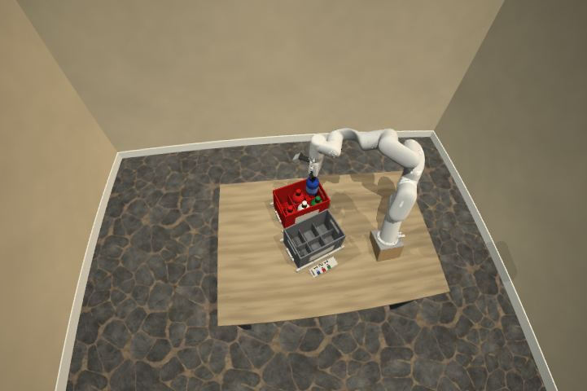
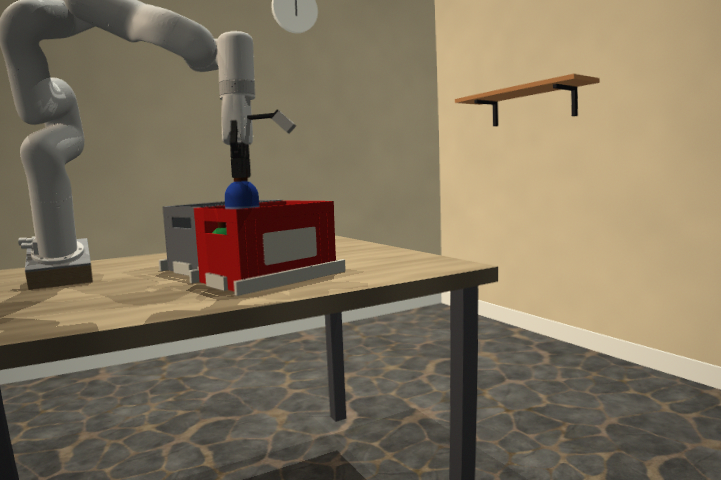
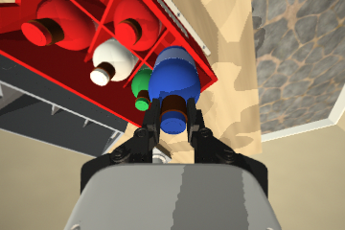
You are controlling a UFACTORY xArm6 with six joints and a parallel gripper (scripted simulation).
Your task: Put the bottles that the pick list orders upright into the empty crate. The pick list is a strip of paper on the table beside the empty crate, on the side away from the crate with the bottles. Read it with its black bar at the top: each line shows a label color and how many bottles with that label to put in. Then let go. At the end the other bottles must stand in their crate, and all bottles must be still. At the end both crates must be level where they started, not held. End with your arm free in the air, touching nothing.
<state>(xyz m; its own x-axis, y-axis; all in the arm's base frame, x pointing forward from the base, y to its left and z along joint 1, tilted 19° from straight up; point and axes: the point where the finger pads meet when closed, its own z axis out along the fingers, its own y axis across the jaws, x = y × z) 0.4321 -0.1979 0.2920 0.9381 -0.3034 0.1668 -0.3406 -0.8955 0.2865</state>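
My gripper is now 70 mm above the blue bottle. The rest, counted from my hand: green-label bottle: 170 mm below, 80 mm to the left, 40 mm behind; white-label bottle: 170 mm below, 120 mm to the left, 40 mm ahead; red crate: 180 mm below, 80 mm to the left, 60 mm ahead.
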